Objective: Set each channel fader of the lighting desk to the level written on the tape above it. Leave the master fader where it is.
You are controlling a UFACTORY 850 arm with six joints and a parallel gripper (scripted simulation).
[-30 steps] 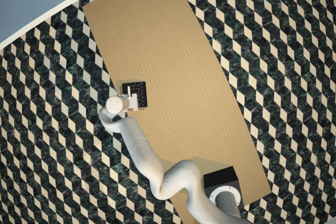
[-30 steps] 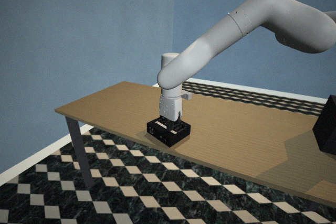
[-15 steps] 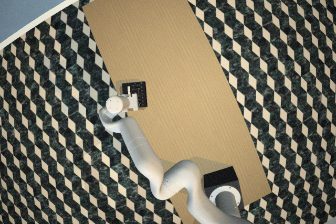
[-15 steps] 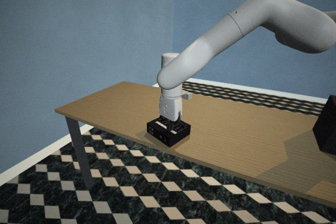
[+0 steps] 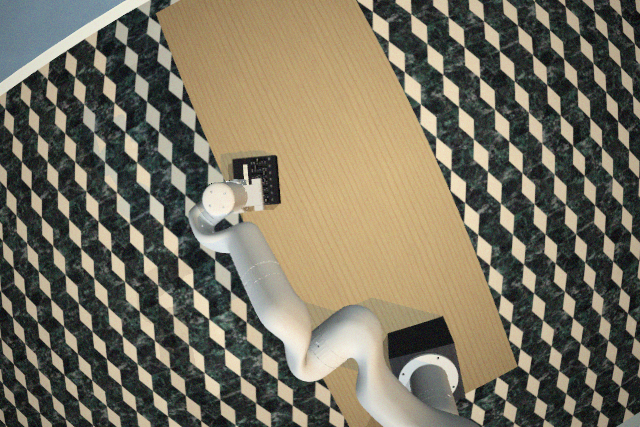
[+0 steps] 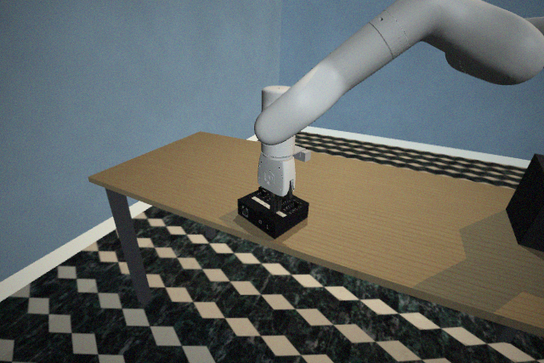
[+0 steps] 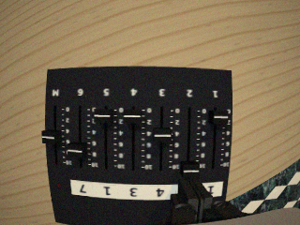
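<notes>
Right now the master fader is 8 cm ahead of my hand, 9 cm to the right of it and 1 cm below it.
</notes>
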